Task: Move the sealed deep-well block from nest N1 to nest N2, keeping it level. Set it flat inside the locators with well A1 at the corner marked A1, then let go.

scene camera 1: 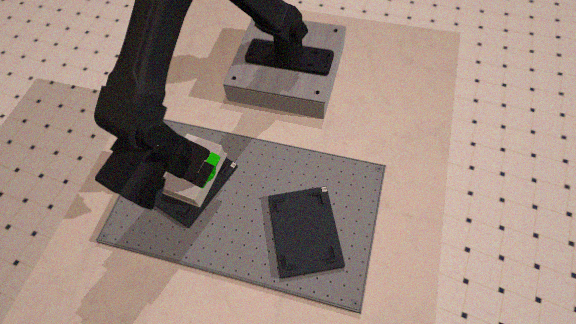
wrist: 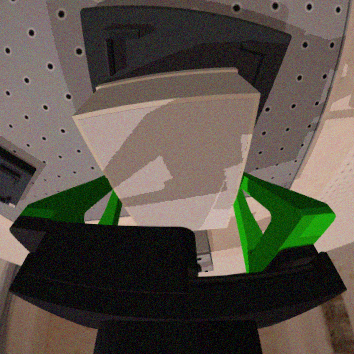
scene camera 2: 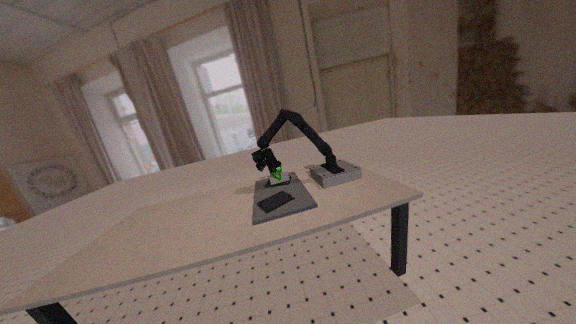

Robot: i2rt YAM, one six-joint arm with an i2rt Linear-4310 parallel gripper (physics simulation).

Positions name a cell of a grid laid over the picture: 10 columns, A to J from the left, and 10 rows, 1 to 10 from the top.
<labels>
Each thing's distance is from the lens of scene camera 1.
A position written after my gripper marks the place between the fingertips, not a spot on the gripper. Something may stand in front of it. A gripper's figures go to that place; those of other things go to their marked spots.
my gripper (scene camera 1: D6): 81 cm
deep-well block (scene camera 1: D6): 77 cm
</labels>
